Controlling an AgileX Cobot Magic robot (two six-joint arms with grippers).
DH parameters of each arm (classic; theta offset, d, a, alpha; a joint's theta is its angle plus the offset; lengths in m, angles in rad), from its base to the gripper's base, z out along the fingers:
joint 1: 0 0.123 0 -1.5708
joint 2: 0.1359 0 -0.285 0
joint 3: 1.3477 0 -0.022 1.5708
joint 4: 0 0.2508 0 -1.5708
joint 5: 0 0 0.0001 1.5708
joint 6: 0 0.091 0 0
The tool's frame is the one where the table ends.
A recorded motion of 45 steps. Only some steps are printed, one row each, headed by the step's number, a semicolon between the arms.
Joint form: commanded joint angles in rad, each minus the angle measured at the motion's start. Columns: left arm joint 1, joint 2, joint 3, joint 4, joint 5, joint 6; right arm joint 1, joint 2, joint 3, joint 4, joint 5, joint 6.
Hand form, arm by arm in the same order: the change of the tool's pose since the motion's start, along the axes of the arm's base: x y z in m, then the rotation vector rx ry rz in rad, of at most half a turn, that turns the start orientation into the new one. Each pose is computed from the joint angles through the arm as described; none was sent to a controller.
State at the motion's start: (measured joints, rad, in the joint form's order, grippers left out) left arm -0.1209 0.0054 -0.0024 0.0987 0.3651 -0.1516; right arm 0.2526 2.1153 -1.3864 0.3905 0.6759 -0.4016
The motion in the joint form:
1: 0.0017 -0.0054 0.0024 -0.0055 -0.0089 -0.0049; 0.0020 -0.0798 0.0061 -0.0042 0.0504 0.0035
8: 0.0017 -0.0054 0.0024 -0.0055 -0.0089 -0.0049; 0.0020 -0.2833 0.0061 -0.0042 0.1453 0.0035
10: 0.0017 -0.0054 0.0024 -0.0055 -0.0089 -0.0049; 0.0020 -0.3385 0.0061 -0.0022 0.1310 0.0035
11: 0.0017 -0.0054 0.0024 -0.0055 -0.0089 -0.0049; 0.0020 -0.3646 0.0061 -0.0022 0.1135 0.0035
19: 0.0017 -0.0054 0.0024 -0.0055 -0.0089 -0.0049; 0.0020 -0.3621 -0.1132 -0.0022 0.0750 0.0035
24: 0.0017 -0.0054 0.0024 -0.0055 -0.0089 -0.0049; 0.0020 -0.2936 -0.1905 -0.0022 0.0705 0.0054
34: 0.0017 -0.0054 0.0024 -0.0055 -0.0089 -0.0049; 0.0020 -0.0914 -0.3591 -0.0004 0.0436 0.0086
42: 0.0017 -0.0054 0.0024 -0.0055 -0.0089 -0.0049; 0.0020 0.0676 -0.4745 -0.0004 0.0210 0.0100
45: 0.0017 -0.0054 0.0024 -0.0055 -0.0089 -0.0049; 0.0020 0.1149 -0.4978 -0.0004 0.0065 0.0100
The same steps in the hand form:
1: -0.0001 -0.0002 0.0002 -0.0115 -0.0107 0.0017; -0.0075 0.0001 0.0306 0.0147 -0.0232 0.0168
8: -0.0001 -0.0002 0.0002 -0.0115 -0.0107 0.0017; -0.0305 -0.0035 0.1098 0.0588 -0.1312 0.0491
10: -0.0001 -0.0002 0.0002 -0.0115 -0.0107 0.0017; -0.0360 -0.0052 0.1316 0.0742 -0.1980 0.0441
11: -0.0001 -0.0002 0.0002 -0.0115 -0.0107 0.0017; -0.0381 -0.0062 0.1422 0.0814 -0.2398 0.0385
19: -0.0001 -0.0002 0.0002 -0.0115 -0.0107 0.0017; -0.0224 -0.0031 0.1787 0.1121 -0.3893 0.0262
24: -0.0001 -0.0002 0.0002 -0.0115 -0.0107 0.0017; -0.0036 0.0017 0.1749 0.1154 -0.4014 0.0230
34: -0.0001 -0.0002 0.0002 -0.0115 -0.0107 0.0017; 0.0446 0.0137 0.1390 0.1124 -0.3924 0.0100
42: -0.0001 -0.0002 0.0002 -0.0115 -0.0107 0.0017; 0.0765 0.0213 0.0988 0.1040 -0.3708 0.0008
45: -0.0001 -0.0002 0.0002 -0.0115 -0.0107 0.0017; 0.0844 0.0230 0.0828 0.0990 -0.3612 -0.0043

